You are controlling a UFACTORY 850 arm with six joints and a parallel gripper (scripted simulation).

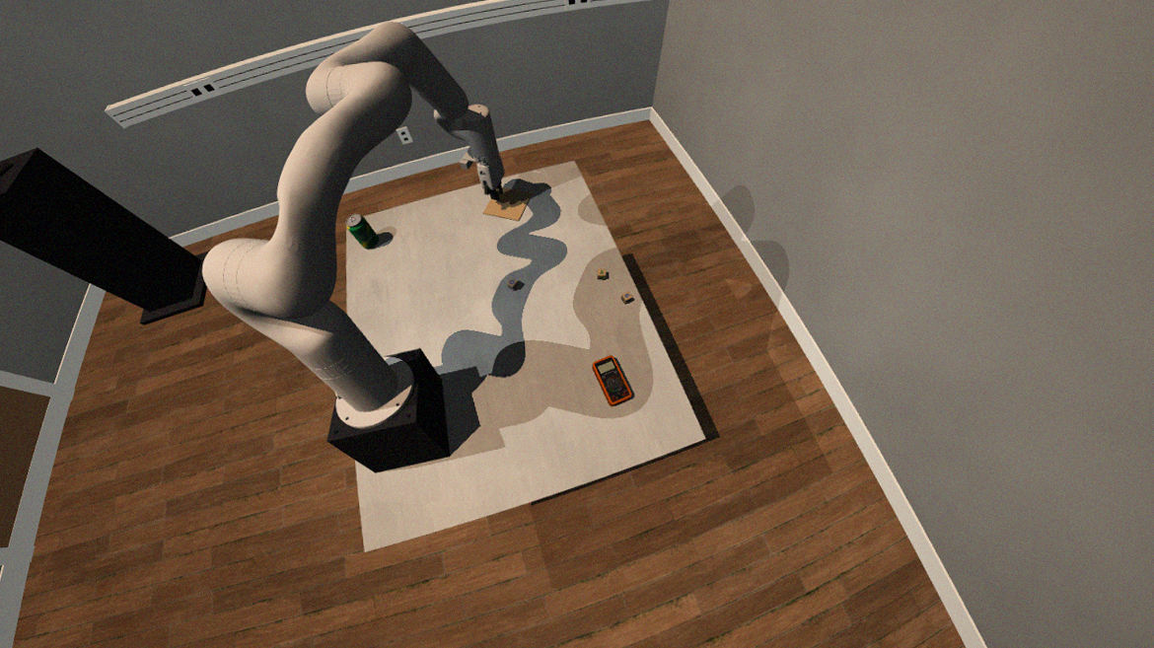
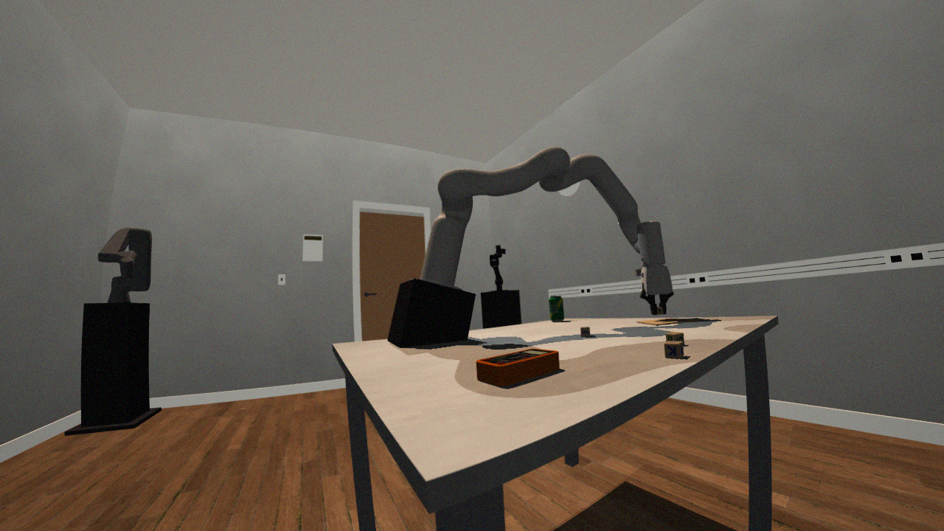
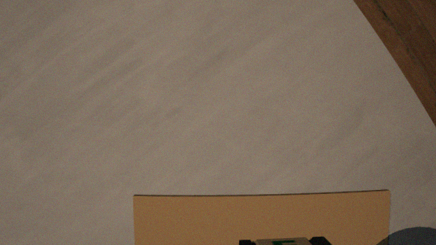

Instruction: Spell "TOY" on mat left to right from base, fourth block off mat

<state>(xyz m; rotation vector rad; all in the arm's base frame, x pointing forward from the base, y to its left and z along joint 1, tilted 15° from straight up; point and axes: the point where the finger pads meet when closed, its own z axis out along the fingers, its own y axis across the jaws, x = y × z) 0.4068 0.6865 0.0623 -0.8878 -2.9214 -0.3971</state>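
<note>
My hand is 4 cm above the tan square mat, 3 cm short of it and 2 cm to the left of it. Also, from my hand: orange multimeter: 77 cm to the right, 16 cm ahead, 3 cm below; block: 1 cm below; green soda can: 48 cm behind, 3 cm to the right, 2 cm above.
</note>
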